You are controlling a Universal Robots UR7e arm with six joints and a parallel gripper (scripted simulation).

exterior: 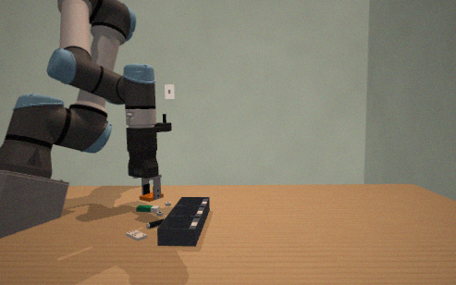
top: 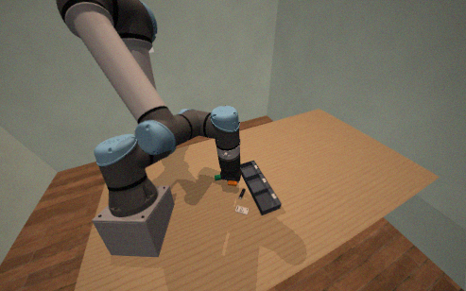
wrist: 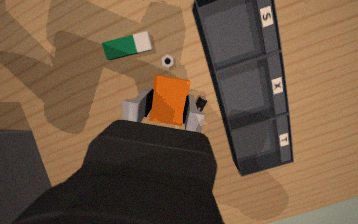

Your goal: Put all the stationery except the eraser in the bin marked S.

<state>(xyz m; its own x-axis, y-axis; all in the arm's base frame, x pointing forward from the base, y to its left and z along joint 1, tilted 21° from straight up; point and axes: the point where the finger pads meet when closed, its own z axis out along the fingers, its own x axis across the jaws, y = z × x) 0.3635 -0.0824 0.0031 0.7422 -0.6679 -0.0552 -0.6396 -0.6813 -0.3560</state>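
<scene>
My hand is 9 cm short of the dark three-compartment bin tray, 5 cm to the left of it and 6 cm above it. The rest, counted from my hand: orange block 1 cm below; black stick 1 cm ahead, 5 cm to the right, 7 cm below; green-and-white stick 1 cm behind, 8 cm to the left, 7 cm below.
</scene>
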